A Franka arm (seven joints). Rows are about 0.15 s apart.
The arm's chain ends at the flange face. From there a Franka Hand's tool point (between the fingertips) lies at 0.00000 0.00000 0.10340 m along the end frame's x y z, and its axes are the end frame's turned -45 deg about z.
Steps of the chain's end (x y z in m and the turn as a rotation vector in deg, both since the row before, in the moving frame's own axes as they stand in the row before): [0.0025 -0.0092 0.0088 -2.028 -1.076 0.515]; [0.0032 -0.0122 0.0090 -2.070 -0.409 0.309]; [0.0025 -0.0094 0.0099 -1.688 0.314 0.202]
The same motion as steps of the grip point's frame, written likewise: [0.0043 -0.0035 0.0087 -0.673 -2.195 0.515]; [0.0077 -0.0043 0.0089 -1.175 -1.753 0.309]; [0.0067 -0.0023 0.0099 -1.416 -0.972 0.202]
